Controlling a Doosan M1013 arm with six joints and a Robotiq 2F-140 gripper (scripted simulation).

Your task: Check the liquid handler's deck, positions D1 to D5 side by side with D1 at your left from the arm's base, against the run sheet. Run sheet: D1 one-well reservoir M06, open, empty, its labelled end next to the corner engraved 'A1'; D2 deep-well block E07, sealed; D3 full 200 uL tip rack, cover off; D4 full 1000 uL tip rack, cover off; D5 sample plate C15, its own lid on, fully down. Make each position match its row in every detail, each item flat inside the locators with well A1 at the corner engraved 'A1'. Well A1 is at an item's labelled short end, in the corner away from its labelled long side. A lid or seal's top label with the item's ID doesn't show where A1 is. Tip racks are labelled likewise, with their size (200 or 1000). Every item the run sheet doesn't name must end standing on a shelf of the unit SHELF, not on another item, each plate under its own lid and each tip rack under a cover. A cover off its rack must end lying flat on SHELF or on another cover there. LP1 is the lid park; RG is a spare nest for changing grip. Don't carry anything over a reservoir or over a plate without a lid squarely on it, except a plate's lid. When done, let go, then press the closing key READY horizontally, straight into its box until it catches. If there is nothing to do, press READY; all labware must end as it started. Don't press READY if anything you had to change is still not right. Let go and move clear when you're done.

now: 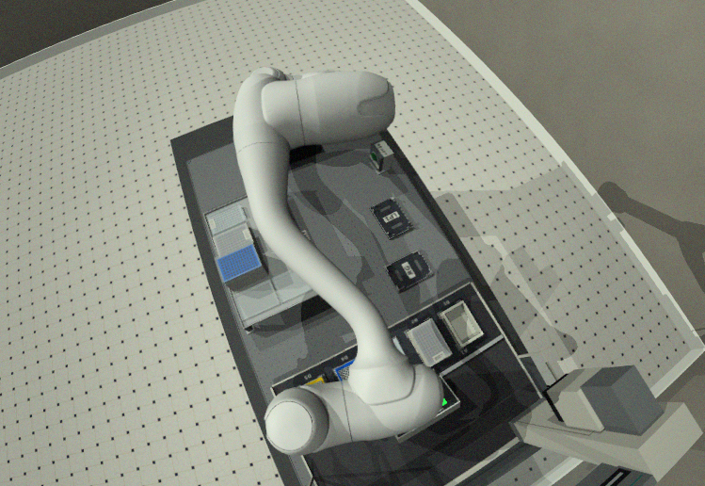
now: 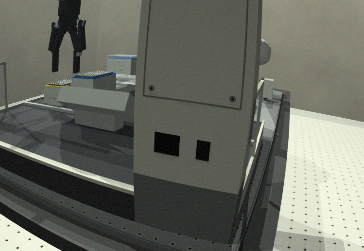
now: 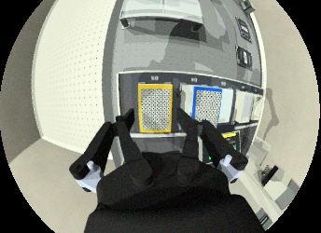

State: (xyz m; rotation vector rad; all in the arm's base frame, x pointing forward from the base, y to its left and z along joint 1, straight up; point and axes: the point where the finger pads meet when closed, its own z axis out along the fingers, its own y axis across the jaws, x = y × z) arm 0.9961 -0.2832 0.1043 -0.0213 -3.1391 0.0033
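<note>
Now: hand 10 mm short of the yellow-rimmed tip rack, 10 mm to the right of it and 80 mm above it. The rest, counted from my hand: flat lid 250 mm to the left, 110 mm below; then white well plate 250 mm to the left, 110 mm below; then blue-rimmed tip rack 10 mm ahead, 130 mm to the left, 50 mm below.
</note>
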